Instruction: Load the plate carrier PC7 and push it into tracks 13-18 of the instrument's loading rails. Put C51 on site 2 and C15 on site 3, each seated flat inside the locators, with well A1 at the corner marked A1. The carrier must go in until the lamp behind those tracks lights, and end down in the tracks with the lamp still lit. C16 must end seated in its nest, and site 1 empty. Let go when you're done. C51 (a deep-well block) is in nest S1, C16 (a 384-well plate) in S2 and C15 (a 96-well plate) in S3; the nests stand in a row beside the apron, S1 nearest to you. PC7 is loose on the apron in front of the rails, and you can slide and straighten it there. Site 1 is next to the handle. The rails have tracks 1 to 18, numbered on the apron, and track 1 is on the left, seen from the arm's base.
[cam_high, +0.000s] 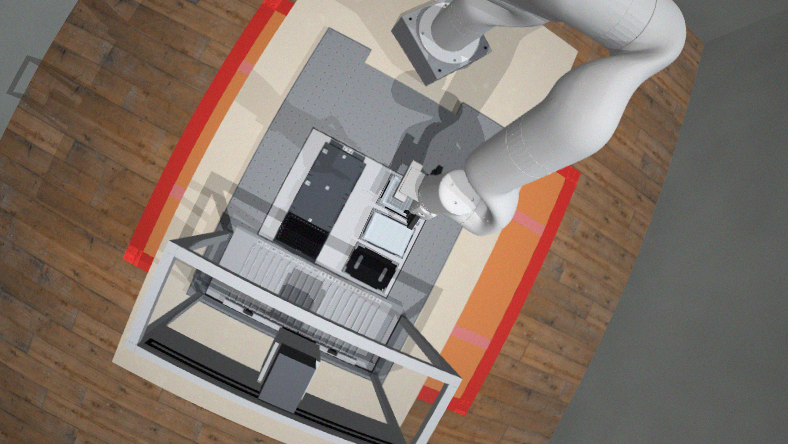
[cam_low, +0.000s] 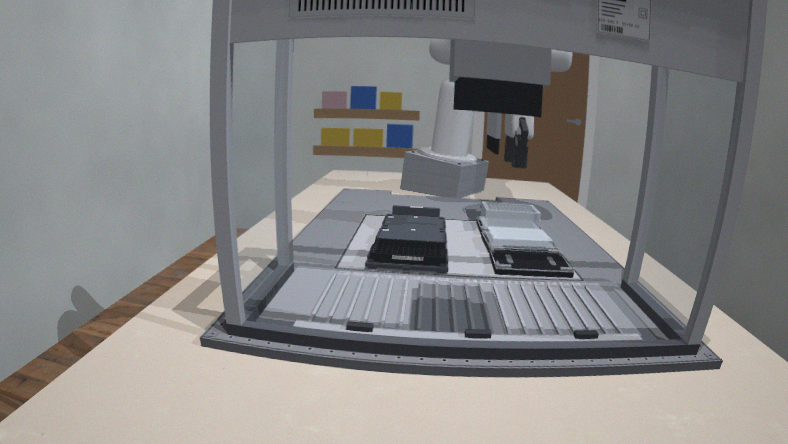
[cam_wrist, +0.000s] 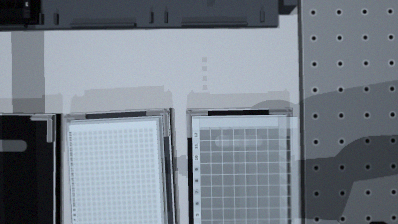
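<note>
Now: the deep-well block C51 13 cm below my hand. From my hand the other things lie so: plate C16: 11 cm ahead, 2 cm to the left, 14 cm below; then nest S1: 15 cm below; then nest S3: 22 cm ahead, 3 cm to the left, 15 cm below.
</note>
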